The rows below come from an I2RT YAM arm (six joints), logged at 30 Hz.
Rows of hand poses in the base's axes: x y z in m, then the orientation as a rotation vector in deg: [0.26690 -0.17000 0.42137 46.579 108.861 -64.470]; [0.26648 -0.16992 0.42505 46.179 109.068 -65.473]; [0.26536 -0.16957 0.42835 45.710 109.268 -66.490]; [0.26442 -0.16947 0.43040 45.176 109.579 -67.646]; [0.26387 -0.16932 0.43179 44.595 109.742 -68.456]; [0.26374 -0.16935 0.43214 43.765 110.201 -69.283]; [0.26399 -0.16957 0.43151 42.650 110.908 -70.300]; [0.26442 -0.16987 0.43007 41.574 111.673 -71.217]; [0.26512 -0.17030 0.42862 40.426 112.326 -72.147]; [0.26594 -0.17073 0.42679 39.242 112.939 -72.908]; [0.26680 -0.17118 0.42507 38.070 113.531 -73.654]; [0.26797 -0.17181 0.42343 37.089 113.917 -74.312]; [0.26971 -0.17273 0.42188 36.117 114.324 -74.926]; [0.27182 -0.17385 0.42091 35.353 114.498 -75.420]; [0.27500 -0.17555 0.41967 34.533 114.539 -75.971]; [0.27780 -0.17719 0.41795 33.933 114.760 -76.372]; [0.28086 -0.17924 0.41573 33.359 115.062 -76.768]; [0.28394 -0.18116 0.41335 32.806 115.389 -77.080]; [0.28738 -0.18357 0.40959 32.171 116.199 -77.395]
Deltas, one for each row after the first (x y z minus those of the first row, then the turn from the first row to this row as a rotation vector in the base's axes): [-0.00042 0.00008 0.00368 -0.511 0.740 -0.188]; [-0.00154 0.00043 0.00698 -1.054 1.496 -0.336]; [-0.00248 0.00053 0.00903 -1.620 2.422 -0.510]; [-0.00303 0.00068 0.01042 -2.123 3.065 -0.490]; [-0.00316 0.00065 0.01077 -2.562 3.981 -0.316]; [-0.00291 0.00043 0.01014 -3.052 5.236 -0.048]; [-0.00248 0.00013 0.00870 -3.444 6.480 0.229]; [-0.00178 -0.00030 0.00725 -3.923 7.665 0.545]; [-0.00096 -0.00073 0.00542 -4.356 8.743 0.958]; [-0.00010 -0.00118 0.00370 -4.784 9.801 1.364]; [0.00107 -0.00181 0.00206 -5.213 10.629 1.686]; [0.00281 -0.00273 0.00051 -5.604 11.451 2.018]; [0.00492 -0.00385 -0.00046 -5.996 11.999 2.276]; [0.00810 -0.00555 -0.00170 -6.505 12.494 2.548]; [0.01090 -0.00719 -0.00342 -6.767 12.997 2.737]; [0.01396 -0.00924 -0.00564 -6.970 13.554 2.905]; [0.01704 -0.01116 -0.00802 -7.115 14.080 3.098]; [0.02048 -0.01357 -0.01178 -7.015 14.980 3.314]
